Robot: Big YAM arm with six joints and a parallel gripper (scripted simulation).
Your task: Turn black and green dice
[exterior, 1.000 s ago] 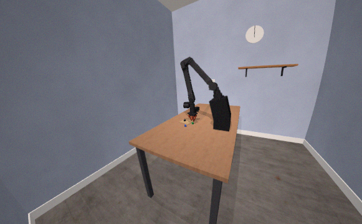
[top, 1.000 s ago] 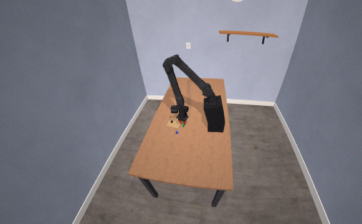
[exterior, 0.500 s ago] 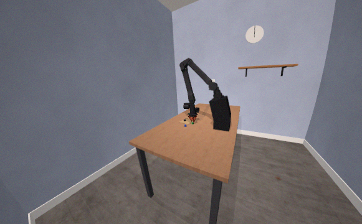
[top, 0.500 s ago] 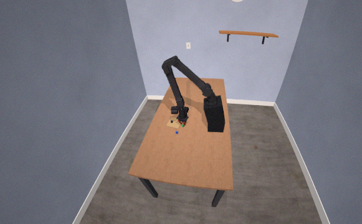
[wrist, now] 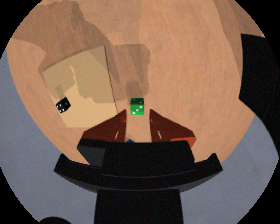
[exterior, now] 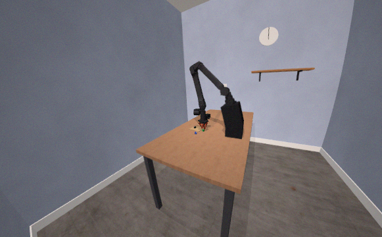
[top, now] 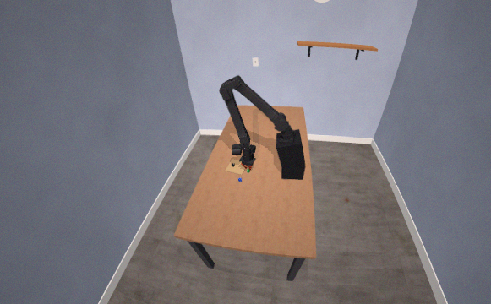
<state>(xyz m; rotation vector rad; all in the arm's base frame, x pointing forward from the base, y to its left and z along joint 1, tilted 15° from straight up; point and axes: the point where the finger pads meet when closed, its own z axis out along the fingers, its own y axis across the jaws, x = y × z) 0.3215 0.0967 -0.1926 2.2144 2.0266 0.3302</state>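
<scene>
Now: the green die 3 cm below my hand. Round my hand: black die: 14 cm ahead, 2 cm to the right, 2 cm below; blue die: 3 cm ahead, 10 cm to the left, 3 cm below; tan mat: 11 cm ahead, 2 cm to the right, 3 cm below.
</scene>
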